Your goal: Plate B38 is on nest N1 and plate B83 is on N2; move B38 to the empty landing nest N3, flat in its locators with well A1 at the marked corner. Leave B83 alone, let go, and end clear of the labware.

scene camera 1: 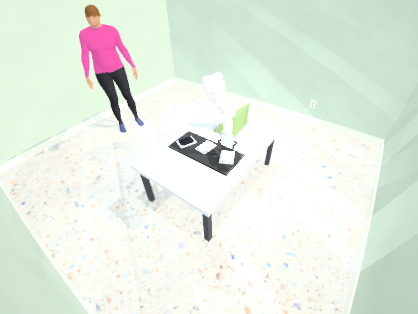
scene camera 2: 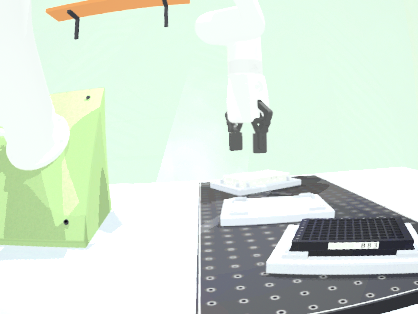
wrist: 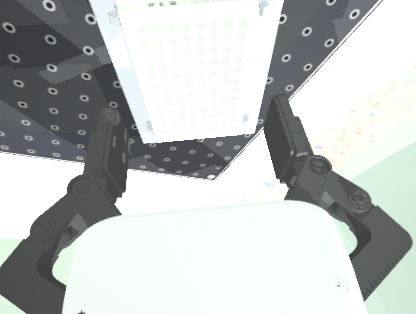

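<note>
The white plate B38 point(scene camera 1: 227, 156) point(scene camera 2: 260, 176) point(wrist: 195, 75) looks flat on the white far nest point(scene camera 2: 245, 189) point(wrist: 127, 75), between its corner locators. The nest's number and corner mark cannot be read. My gripper point(scene camera 1: 227, 145) point(scene camera 2: 247, 149) point(wrist: 196, 117) is wide open and empty, above that plate with a visible gap in the scene camera 2 view. The white middle nest point(scene camera 1: 205, 147) point(scene camera 2: 275, 212) is empty. The black plate B83 point(scene camera 1: 186, 140) point(scene camera 2: 355, 235) sits flat on the white near nest point(scene camera 2: 345, 266), its label facing scene camera 2.
The nests stand in a row on a dark perforated board point(scene camera 1: 210, 159) point(scene camera 2: 225, 265) point(wrist: 30, 40) on the white table point(scene camera 1: 175, 172). A green panel block point(scene camera 1: 241, 120) point(scene camera 2: 85, 190) stands beside the arm. An orange shelf point(scene camera 2: 120, 7) is on the wall. A person point(scene camera 1: 102, 50) stands behind the table.
</note>
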